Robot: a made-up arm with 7 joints.
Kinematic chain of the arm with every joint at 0, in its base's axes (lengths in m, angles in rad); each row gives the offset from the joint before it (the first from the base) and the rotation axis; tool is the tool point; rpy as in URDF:
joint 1: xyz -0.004 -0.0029 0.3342 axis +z
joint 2: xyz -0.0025 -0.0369 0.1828 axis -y
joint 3: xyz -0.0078 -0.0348 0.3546 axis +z
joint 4: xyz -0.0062 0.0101 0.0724 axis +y
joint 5: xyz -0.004 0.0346 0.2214 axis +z
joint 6: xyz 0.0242 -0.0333 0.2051 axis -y
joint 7: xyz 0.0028 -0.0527 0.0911 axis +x
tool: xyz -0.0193 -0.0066 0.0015 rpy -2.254 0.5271 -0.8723
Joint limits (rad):
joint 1: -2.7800..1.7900
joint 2: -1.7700..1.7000
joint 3: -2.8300..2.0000
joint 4: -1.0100..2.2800
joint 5: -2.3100..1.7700
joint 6: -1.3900..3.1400
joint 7: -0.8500..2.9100
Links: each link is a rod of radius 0.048 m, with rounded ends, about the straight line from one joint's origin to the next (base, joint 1, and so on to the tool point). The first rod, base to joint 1, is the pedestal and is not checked.
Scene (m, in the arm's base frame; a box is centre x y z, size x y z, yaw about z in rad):
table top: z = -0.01
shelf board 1: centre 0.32 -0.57 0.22 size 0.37 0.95 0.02 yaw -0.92
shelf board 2: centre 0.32 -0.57 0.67 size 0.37 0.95 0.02 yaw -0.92
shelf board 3: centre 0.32 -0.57 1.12 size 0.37 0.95 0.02 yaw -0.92
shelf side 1: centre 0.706 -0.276 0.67 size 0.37 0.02 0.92 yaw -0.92
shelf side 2: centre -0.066 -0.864 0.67 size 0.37 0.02 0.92 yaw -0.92
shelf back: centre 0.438 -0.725 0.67 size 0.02 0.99 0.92 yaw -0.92
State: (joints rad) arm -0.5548 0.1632 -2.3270 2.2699 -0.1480 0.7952 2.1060
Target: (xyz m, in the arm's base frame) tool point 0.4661 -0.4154 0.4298
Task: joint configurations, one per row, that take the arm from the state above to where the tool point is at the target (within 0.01 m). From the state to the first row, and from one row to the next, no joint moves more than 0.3 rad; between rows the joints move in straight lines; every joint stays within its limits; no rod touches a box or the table.
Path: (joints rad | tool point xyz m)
1: -0.4831 0.0487 -2.0575 2.2712 -0.0017 0.8836 2.0993 | -0.3950 -0.2446 0.6743
2: -0.4115 -0.0658 -1.7879 2.2724 0.1447 0.9720 2.0926 | -0.2902 -0.3454 0.6906
3: -0.3398 -0.1802 -1.5184 2.2737 0.2910 1.0604 2.0858 | -0.1628 -0.4097 0.6825
4: -0.2681 -0.2947 -1.2489 2.2749 0.4373 1.1488 2.0791 | -0.0294 -0.4316 0.6516
5: -0.1965 -0.4092 -0.9794 2.2762 0.5837 1.2372 2.0724 | 0.0933 -0.4112 0.6026
6: -0.1248 -0.5237 -0.7098 2.2775 0.7300 1.3257 2.0657 | 0.1911 -0.3536 0.5432
7: -0.0532 -0.6382 -0.4403 2.2787 0.8763 1.4141 2.0590 | 0.2541 -0.2687 0.4824
8: 0.0185 -0.7526 -0.1708 2.2800 1.0227 1.5025 2.0522 | 0.2783 -0.1688 0.4298
9: 0.0365 -0.8285 -0.3251 2.2041 0.7314 1.3495 2.0672 | 0.3229 -0.2263 0.4158
10: 0.0544 -0.9044 -0.4794 2.1282 0.4400 1.1965 2.0821 | 0.3643 -0.2815 0.4095
11: 0.0724 -0.9802 -0.6338 2.0523 0.1487 1.0435 2.0971 | 0.4019 -0.3321 0.4102
12: 0.0903 -1.0561 -0.7881 1.9764 -0.1426 0.8905 2.1120 | 0.4356 -0.3770 0.4170
13: 0.1083 -1.1319 -0.9424 1.9005 -0.4339 0.7376 2.1269 | 0.4661 -0.4154 0.4298

